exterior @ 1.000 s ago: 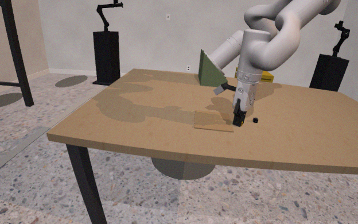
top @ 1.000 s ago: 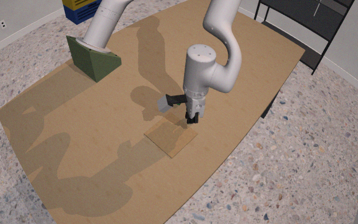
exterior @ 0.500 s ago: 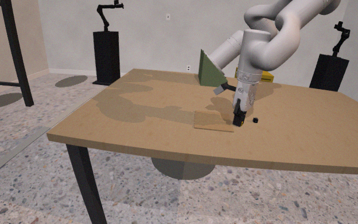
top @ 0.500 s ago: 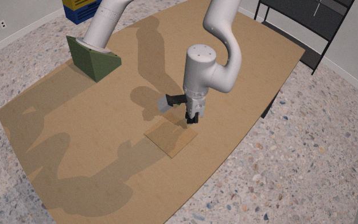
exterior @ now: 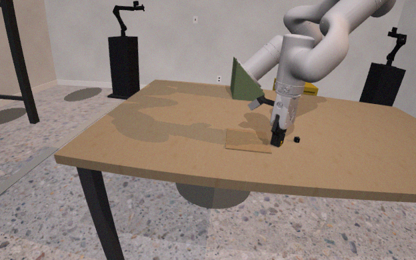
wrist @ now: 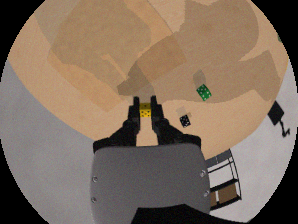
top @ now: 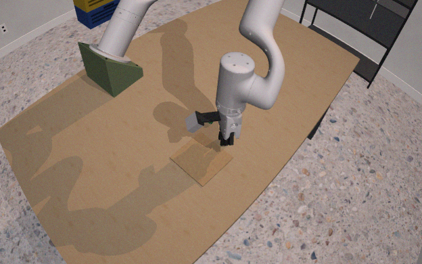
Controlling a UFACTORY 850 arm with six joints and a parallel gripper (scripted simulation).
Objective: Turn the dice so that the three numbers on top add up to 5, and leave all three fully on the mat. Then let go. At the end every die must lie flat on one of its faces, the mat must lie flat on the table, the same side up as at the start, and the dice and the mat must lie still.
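Now: the black die 7 cm to the left of my hand, 4 cm behind it and 1 cm below it. Also, from my hand: green die 9 cm behind, 2 cm to the left, 1 cm below; tan mat 10 cm to the right, 2 cm below; yellow die 1 cm to the left, 1 cm below.
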